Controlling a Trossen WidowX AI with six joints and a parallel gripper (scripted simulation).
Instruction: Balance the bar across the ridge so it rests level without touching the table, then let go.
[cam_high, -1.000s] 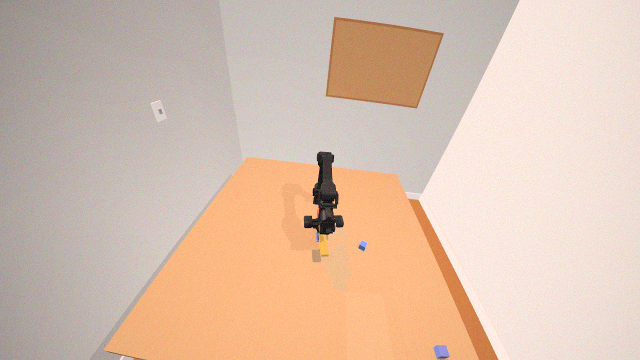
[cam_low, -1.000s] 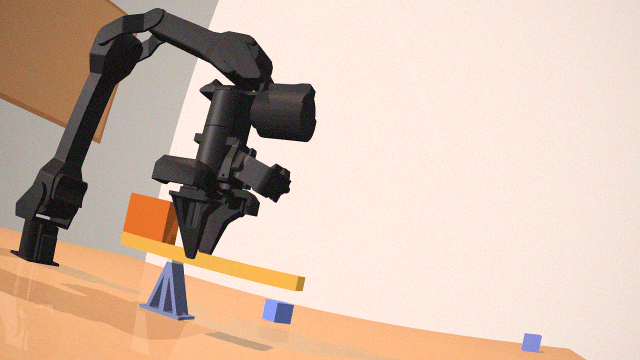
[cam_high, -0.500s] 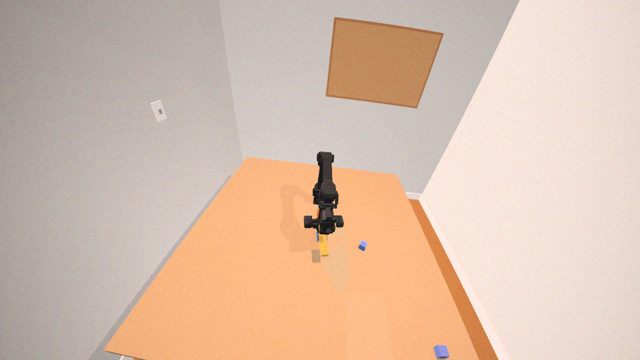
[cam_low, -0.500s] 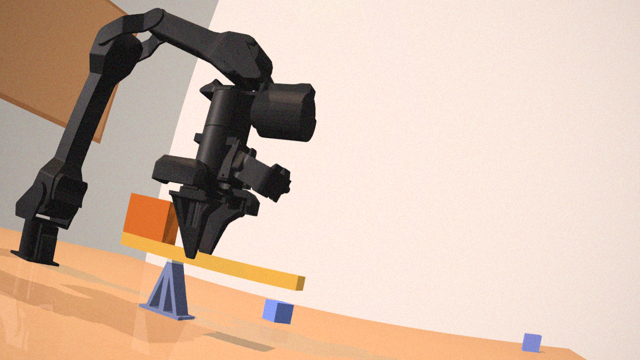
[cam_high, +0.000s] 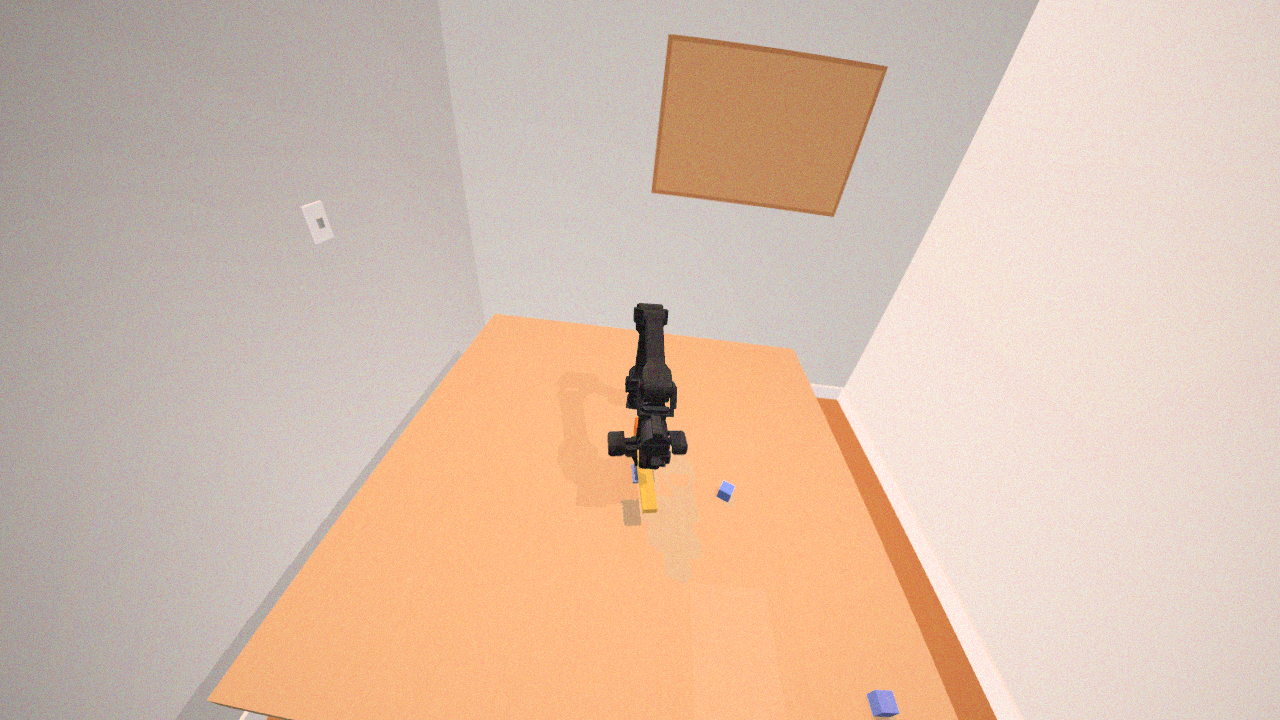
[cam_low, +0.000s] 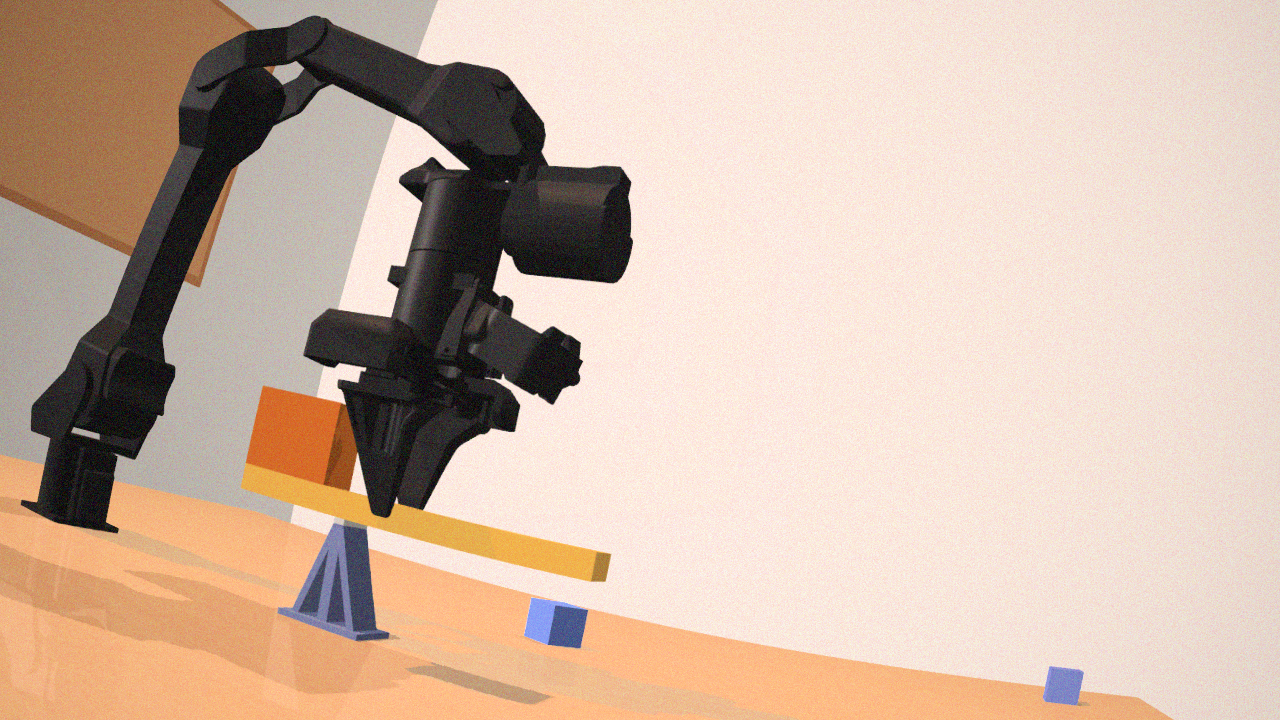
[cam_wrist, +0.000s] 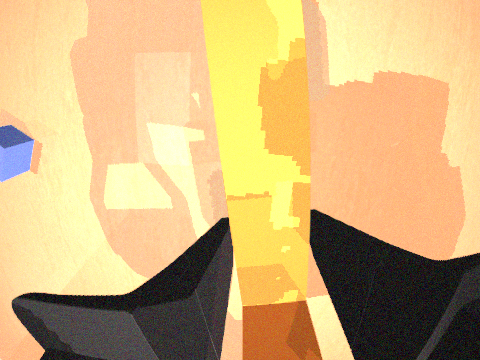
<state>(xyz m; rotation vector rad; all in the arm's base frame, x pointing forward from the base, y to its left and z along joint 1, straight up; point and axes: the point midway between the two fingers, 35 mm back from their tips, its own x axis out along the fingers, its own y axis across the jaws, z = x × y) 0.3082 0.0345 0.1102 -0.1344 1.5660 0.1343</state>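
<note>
My gripper tip is 30 mm past the blue ridge and 40 mm above it. The rest, counted from my gripper tip: blue cube (10 mm ahead, 220 mm to the left, 60 mm below).
</note>
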